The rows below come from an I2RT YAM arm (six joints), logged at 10 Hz.
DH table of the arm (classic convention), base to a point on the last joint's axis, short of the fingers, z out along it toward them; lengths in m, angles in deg. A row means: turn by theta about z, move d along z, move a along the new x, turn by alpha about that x. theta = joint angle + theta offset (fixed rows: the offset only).
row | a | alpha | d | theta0
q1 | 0.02 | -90 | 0.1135 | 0
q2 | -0.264 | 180 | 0 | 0
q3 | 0.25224 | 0 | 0 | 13.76
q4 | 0.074 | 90 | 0 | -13.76
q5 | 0 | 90 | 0 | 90
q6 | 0 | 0 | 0.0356 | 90
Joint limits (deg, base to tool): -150..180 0..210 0..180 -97..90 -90..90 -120..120
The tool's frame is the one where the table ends.
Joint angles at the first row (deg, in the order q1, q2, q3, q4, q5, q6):
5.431 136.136 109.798 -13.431 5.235 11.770
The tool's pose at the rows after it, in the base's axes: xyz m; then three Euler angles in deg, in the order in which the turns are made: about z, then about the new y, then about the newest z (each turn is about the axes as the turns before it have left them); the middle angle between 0 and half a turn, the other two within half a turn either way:
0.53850, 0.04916, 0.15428, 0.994, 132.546, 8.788
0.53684, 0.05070, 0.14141, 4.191, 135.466, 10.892
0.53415, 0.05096, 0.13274, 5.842, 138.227, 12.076
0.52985, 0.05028, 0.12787, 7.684, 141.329, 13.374
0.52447, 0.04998, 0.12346, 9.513, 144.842, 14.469
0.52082, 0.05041, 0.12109, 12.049, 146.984, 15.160
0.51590, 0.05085, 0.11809, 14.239, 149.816, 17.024
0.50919, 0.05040, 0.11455, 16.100, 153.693, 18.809
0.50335, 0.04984, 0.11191, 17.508, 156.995, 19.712
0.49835, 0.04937, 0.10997, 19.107, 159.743, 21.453
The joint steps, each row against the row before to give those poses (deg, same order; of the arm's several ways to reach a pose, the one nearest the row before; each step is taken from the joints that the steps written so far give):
0.000 1.705 0.001 -1.159 -1.968 0.022
0.023 1.158 -0.002 -1.681 -2.382 0.000
-0.022 0.656 0.003 -2.101 -1.158 -0.022
-0.110 0.131 -0.003 -2.992 -1.203 -0.240
-0.043 0.044 0.001 -3.520 -0.961 -0.525
-0.001 -0.001 -0.001 -2.251 -1.246 -1.530
0.045 0.001 -0.020 -2.929 -0.786 -0.174
-0.001 0.000 0.001 -3.979 -0.285 -0.176
0.000 0.000 -0.003 -3.364 0.022 -0.655
0.000 0.000 0.002 -2.821 0.000 0.021

